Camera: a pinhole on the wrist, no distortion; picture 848 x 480 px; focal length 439.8 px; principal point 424.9 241.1 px. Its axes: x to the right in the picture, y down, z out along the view. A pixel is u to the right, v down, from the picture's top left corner.
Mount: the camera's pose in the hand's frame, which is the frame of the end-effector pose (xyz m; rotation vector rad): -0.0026 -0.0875 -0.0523 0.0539 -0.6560 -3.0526
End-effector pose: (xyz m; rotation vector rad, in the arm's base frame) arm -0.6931 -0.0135 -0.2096 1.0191 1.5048 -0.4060
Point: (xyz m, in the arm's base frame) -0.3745 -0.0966 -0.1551
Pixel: 458 70
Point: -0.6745 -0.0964 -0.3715
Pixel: 36 424
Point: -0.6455 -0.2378 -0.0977
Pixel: 756 358
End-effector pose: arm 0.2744 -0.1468 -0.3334 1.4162 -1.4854 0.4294
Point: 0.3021 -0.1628 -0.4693
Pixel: 788 390
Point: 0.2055 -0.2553 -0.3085
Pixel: 250 117
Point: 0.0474 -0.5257 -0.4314
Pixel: 335 291
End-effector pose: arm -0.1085 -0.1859 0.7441 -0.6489 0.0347 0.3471
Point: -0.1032 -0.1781 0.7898
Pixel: 393 159
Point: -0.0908 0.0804 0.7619
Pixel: 267 27
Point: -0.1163 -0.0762 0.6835
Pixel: outside the picture
